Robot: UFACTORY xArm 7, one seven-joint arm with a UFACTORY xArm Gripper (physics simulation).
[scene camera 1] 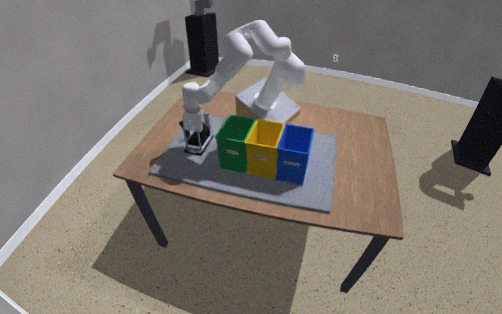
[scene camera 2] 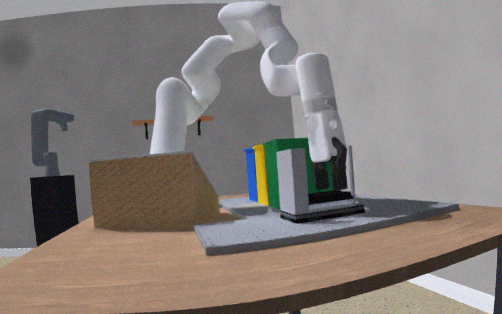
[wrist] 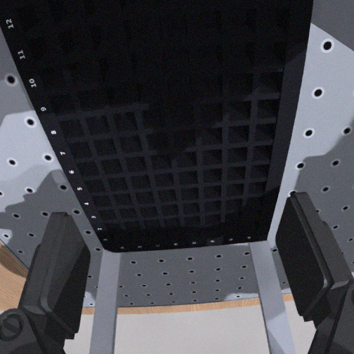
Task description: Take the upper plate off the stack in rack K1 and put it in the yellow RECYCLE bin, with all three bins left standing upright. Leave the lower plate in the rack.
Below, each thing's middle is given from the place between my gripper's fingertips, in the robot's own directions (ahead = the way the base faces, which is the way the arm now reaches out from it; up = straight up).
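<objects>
There is the yellow recycle bin (scene camera 1: 261, 144), 360 mm to the left of my gripper, 50 mm behind it and 40 mm above it; going by their middles, it is the farthest from my gripper of the things named here. The green bin (scene camera 1: 231, 138) sits 230 mm to the left of my gripper, 20 mm behind it and 40 mm above it. I see the grey panel (scene camera 2: 285, 161) too, 100 mm behind my gripper, 20 mm to the right of it and 30 mm above it. As for the black plate (wrist: 173, 131), my gripper is 30 mm past it, 10 mm to the left of it and 10 mm above it. Going by their middles, the plate is the nearest to my gripper of the things named here.
</objects>
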